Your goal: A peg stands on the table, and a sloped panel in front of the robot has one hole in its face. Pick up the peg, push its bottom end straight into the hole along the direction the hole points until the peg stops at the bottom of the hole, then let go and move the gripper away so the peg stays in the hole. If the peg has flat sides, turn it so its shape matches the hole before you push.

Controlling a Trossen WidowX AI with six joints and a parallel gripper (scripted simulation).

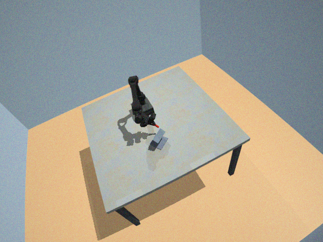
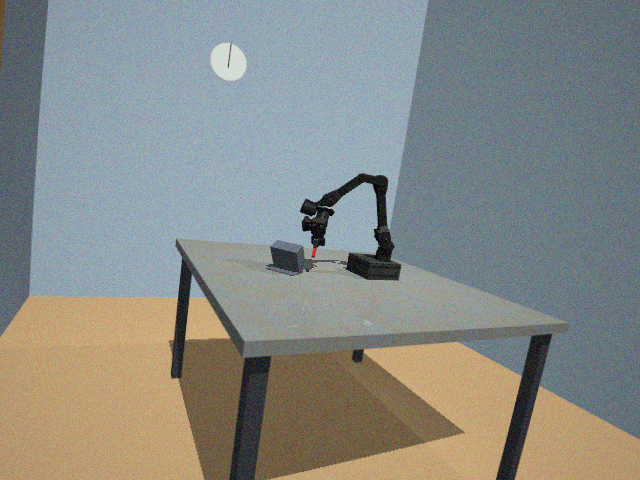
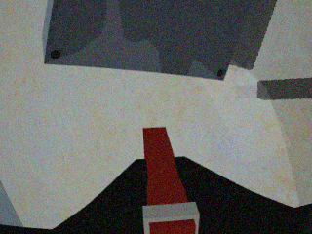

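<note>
The grey sloped panel lies 100 mm ahead of my gripper tip, 50 mm below it and 20 mm to the right of it. Round my gripper tip: thin flat foot plate 120 mm ahead, 110 mm below; red square peg 10 mm to the right, 10 mm behind, 10 mm above.
</note>
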